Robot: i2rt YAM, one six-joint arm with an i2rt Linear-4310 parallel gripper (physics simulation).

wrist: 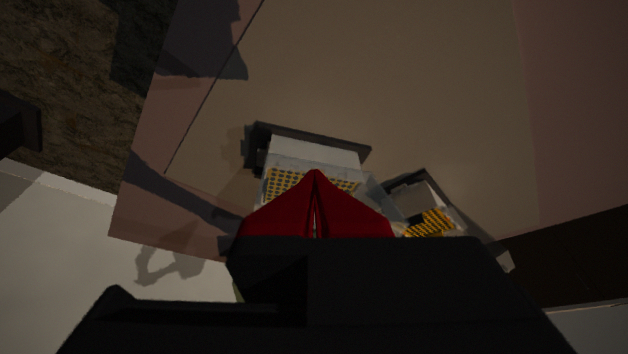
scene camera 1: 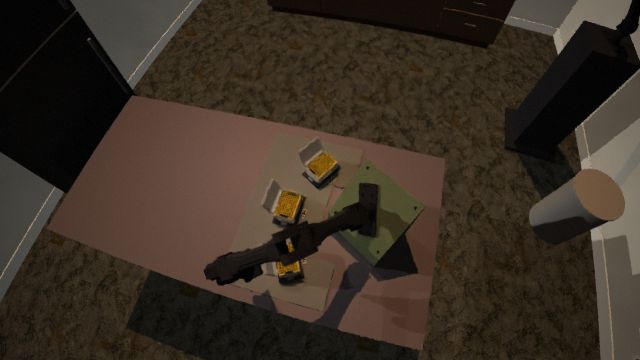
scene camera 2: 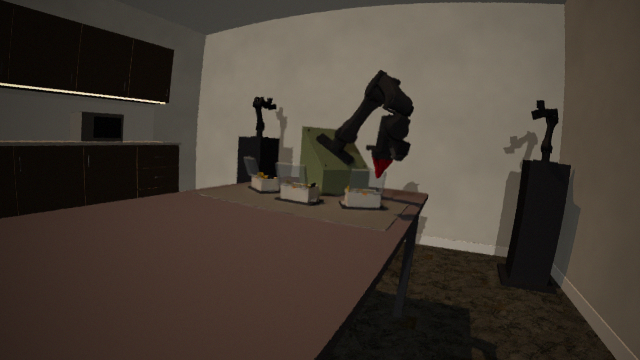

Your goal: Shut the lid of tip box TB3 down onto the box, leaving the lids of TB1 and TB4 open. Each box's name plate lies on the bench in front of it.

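Frame: origin at the arm's base, x right, y back, z down, level; metres.
Where they show: gripper, between the fingertips: [wrist: 314, 177] [scene camera 1: 258, 267] [scene camera 2: 377, 177]; arm's base, origin of its link: [scene camera 1: 368, 209] [scene camera 2: 334, 149].
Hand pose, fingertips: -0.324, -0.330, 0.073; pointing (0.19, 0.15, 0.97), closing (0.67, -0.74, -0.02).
Observation:
Each offset is from my fingertips to the centre of the thing, as dx, dy, dz. "spot": to the spot under its first point. Level surfaces: height alone.
Three white tip boxes with yellow racks stand in a row, their clear lids raised. The far box {+0.526, +0.086, +0.091} [scene camera 1: 321, 166] [scene camera 2: 265, 184] and the middle box {+0.299, +0.011, +0.091} [scene camera 1: 288, 206] [scene camera 2: 299, 193] stand apart from the arm-side box {+0.082, +0.088, +0.091} [scene camera 1: 289, 270] [scene camera 2: 362, 199] [wrist: 314, 149]. The arm-side lid {spot: +0.016, +0.036, +0.039} [scene camera 1: 270, 268] [scene camera 2: 359, 178] is upright and partly hidden by the arm in scene camera 1. Name plate marks {spot: +0.298, +0.072, +0.122} [scene camera 1: 304, 214] are too small to read, so I cannot tell which box is TB3. My gripper [scene camera 2: 378, 176] [wrist: 314, 177] is shut and empty, its red tips near the top of the arm-side lid; contact is unclear.
The boxes stand on a beige mat {dz +0.124} [scene camera 1: 312, 299] [scene camera 2: 370, 223] on the pink bench {dz +0.127} [scene camera 1: 165, 165] [scene camera 2: 210, 280]. A green sloped block [scene camera 1: 395, 200] [scene camera 2: 316, 150] carries the arm's base behind the boxes. The bench edge lies near the arm-side box.

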